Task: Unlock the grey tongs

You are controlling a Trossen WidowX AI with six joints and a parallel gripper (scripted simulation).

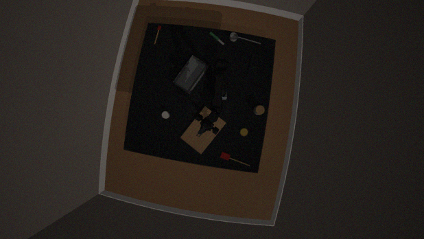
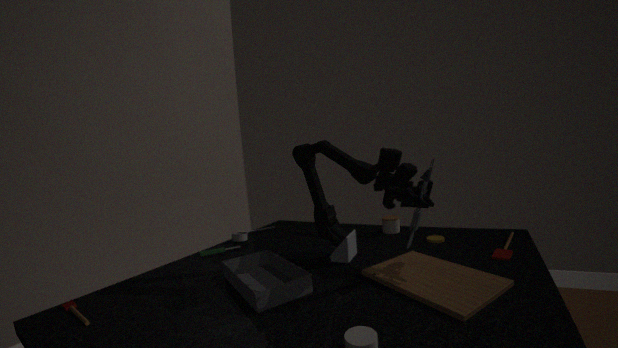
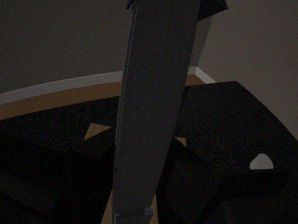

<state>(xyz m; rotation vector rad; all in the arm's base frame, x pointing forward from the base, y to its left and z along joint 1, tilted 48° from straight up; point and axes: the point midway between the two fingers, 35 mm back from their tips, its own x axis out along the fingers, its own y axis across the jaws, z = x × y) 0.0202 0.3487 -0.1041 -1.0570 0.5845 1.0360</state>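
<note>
Right now the wooden board is 21 cm below my gripper tip. Also, from my gripper tip: yellow disc: 36 cm behind, 8 cm to the right, 21 cm below; white cylinder: 36 cm ahead, 4 cm to the right, 20 cm below; yellow lock piece: 1 cm behind, 3 cm to the right, 1 cm above.
</note>
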